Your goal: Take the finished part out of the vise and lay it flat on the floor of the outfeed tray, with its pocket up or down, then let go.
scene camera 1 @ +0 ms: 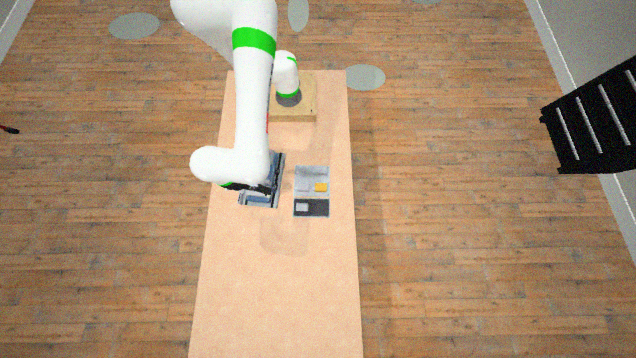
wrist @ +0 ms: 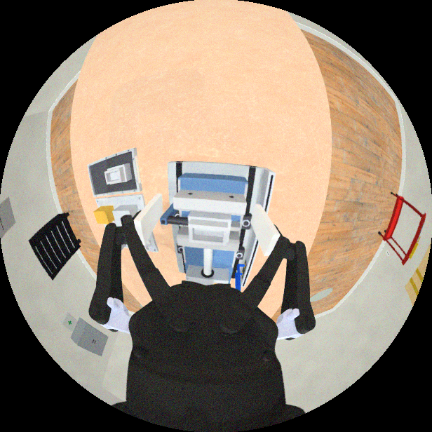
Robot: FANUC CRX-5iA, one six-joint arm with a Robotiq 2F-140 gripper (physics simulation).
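Places are measured from the arm's base along level axes (x ahead, y left, z up), in millimetres.
Where they show: gripper, between the fingertips: (scene camera 1: 256, 192); arm's base, origin of its link: (scene camera 1: 288, 96).
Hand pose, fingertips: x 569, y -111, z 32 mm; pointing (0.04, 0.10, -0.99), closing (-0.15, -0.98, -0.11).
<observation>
Things, the pixels of their top centre, and the offset from my fingertips. "spot": a spot on its surface instead.
- vise, centre of its top: (scene camera 1: 258, 173) dz +4, dx -98, dy +2 mm
- light grey part, centre of its top: (scene camera 1: 302, 206) dz -54, dx +51, dy +215 mm
- light grey tray, a spot on its surface: (scene camera 1: 325, 174) spot: dz -69, dx -122, dy +328 mm
- orange block, centre of its top: (scene camera 1: 320, 186) dz -52, dx -50, dy +305 mm
- grey block, centre of its top: (scene camera 1: 302, 186) dz -52, dx -49, dy +214 mm
The light grey finished part (wrist: 209, 221) sits in the vise (scene camera 1: 258, 199) (wrist: 210, 201) between its two jaws, with its rectangular pocket facing up towards the wrist camera. My gripper (scene camera 1: 257, 189) (wrist: 207, 207) is open and empty above the vise, with one pale finger pad on each side of the part and a gap to it. In scene camera 1 the arm and gripper hide the part. A dark-floored tray (scene camera 1: 320, 208) (wrist: 101, 181), which looks like the outfeed tray, stands beside the vise. A light grey part (scene camera 1: 301, 206) (wrist: 114, 175) with a pocket lies in it.
A light grey tray (scene camera 1: 326, 175) (wrist: 151, 242) adjoins the dark one and holds an orange block (scene camera 1: 321, 187) (wrist: 104, 214) and a grey block (scene camera 1: 303, 186) (wrist: 125, 210). A dark cylinder (wrist: 178, 220) with a blue mount points at the part from the side. A blue fitting (wrist: 240, 275) is near the vise's rear.
</observation>
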